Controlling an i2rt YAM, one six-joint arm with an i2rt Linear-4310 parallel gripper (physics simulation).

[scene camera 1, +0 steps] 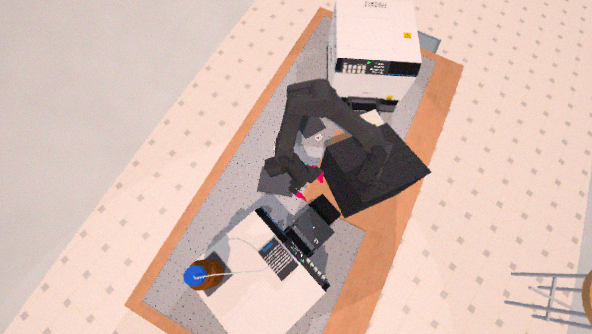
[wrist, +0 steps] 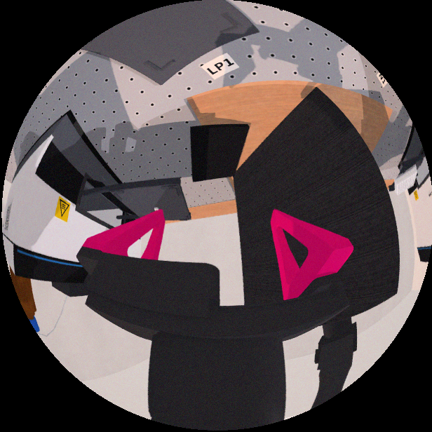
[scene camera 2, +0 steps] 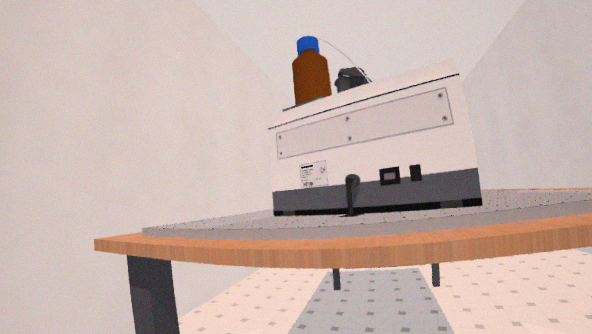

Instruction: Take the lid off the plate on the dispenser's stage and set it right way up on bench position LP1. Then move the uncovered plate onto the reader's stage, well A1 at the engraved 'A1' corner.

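Frame: origin at the arm's base, x down, y ahead, z right, level; millimetres.
Seen in the pictures: gripper, fingertip midpoint: point(scene camera 1: 313, 191); arm's base, origin of the base link: point(scene camera 1: 375, 161).
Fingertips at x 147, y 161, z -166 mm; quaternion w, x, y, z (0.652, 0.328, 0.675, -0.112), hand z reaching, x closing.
Observation:
Offsets run from my fingertips to a thing's top centre.
My gripper point(scene camera 1: 310, 186) point(wrist: 217, 215) is open and empty, its magenta fingertips wide apart. In scene camera 1 it is beside the dark LP1 pad @(dx +122, dy +173, dz +2 mm) point(scene camera 1: 272, 184) point(wrist: 175, 35), above the bench. No lid can be made out on the part of the pad that shows. The dispenser's dark stage @(dx +48, dy -53, dz -155 mm) point(scene camera 1: 312, 227) point(wrist: 135, 200) shows no plate that I can make out. A pale, plate-like thing @(dx +28, dy -80, dz +422 mm) point(scene camera 1: 372, 117) point(wrist: 406, 181) is at the front of the white reader @(dx -207, dy +57, dz +701 mm) point(scene camera 1: 377, 32). Whether it has a lid is too small to tell. The engraved 'A1' corner cannot be read there.
The white dispenser point(scene camera 1: 260, 295) point(scene camera 2: 370, 150) carries a brown bottle point(scene camera 1: 212, 275) point(scene camera 2: 311, 77) with a blue cap and thin tube. A large black block point(scene camera 1: 395, 175) point(wrist: 320, 200) stands beside the arm. A smaller black block @(dx +116, dy -78, dz -18 mm) point(scene camera 1: 324, 209) point(wrist: 220, 150) is next to the dispenser's stage.

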